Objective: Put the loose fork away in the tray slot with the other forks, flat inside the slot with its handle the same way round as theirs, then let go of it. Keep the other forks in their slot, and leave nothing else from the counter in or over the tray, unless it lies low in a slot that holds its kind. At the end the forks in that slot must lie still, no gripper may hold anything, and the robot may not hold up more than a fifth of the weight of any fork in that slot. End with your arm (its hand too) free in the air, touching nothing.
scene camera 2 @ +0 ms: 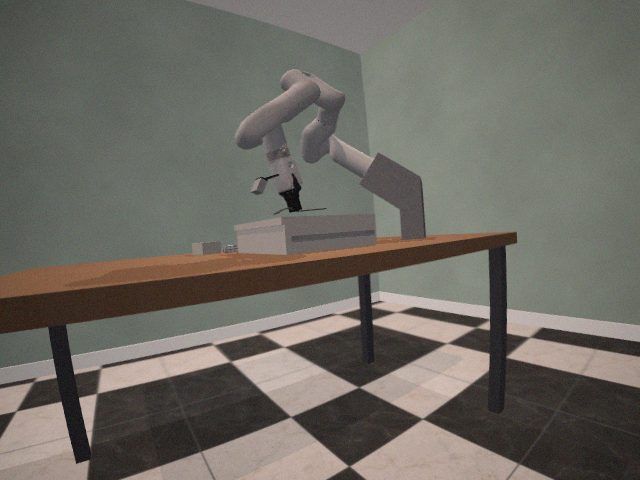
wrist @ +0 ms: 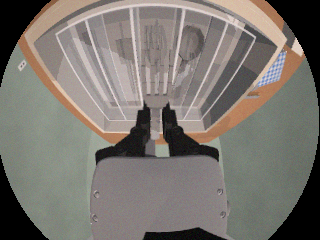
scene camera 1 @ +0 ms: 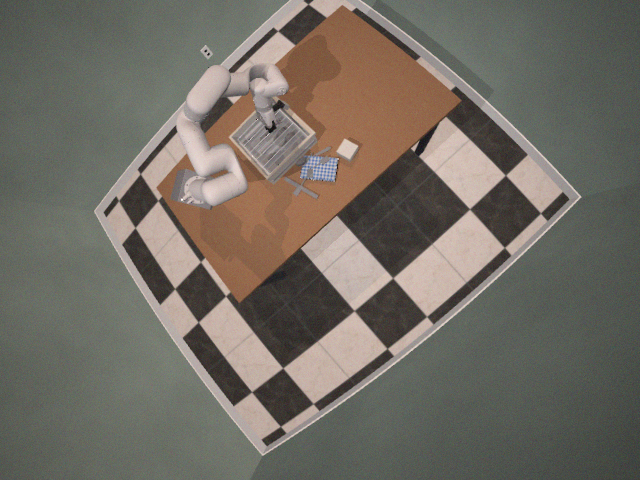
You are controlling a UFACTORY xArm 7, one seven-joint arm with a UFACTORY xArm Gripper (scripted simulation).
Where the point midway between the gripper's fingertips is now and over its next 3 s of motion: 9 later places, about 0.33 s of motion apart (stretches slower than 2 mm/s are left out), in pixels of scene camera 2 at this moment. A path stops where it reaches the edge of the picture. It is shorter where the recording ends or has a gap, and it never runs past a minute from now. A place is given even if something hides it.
The gripper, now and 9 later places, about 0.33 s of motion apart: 295,211; 296,221; 297,229; 297,236; 297,237; 298,236; 296,222; 295,207; 294,197; 294,193
